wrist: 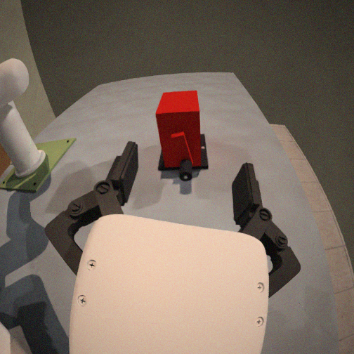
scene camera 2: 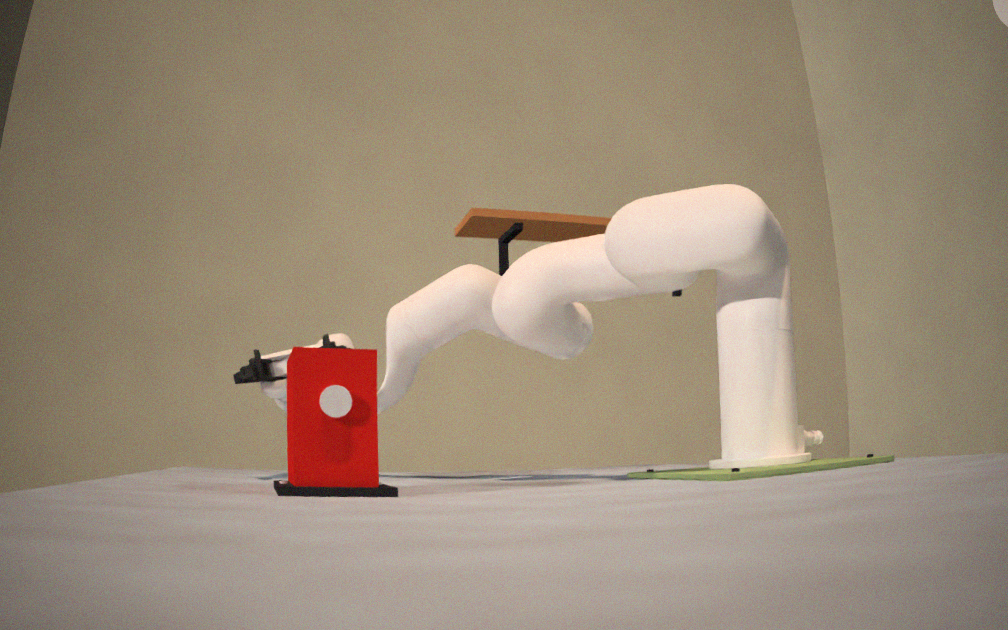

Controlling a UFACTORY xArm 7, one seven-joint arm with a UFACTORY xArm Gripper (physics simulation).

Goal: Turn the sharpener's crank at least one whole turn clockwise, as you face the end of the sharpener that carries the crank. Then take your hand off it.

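Places are measured from the arm's base along level axes (x ahead, y left, z up), in millimetres.
Pixels of known places: arm's base, origin of the base link: [scene camera 2: 760, 465].
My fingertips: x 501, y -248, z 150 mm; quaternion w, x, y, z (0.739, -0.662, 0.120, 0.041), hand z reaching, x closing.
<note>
For each thing: its middle in the pictures, then the offset to it from my fingertips. "spot": a spot on its surface instead.
- red box-shaped sharpener, surface spot: [scene camera 2: 315, 453] spot: 11 mm ahead, 285 mm left, 121 mm down
- white disc, surface spot: [scene camera 2: 335, 401] spot: 6 mm back, 294 mm left, 76 mm down
The red box-shaped sharpener [scene camera 2: 315, 453] [wrist: 180, 102] stands upright on its black base [scene camera 2: 338, 491] [wrist: 204, 159]. Its crank shows in the wrist view: a thin red arm [wrist: 186, 146] slants down and slightly right from the hub, and a black knob [wrist: 185, 171] at its lower end points toward the camera. In the scene view the crank is hidden behind the body, and a white disc [scene camera 2: 335, 401] is on the near face. My gripper [wrist: 188, 163] is wide open and empty, facing the crank end. The knob shows between the spread fingers, apart from both. In the scene view the gripper is partly hidden behind the sharpener.
The arm's white base column [scene camera 2: 756, 378] stands on a green plate [scene camera 2: 832, 465] [wrist: 60, 150], to the right of the sharpener in the scene view. A brown shelf [scene camera 2: 550, 225] is on the wall behind the arm. The grey table's edge runs along the right in the wrist view.
</note>
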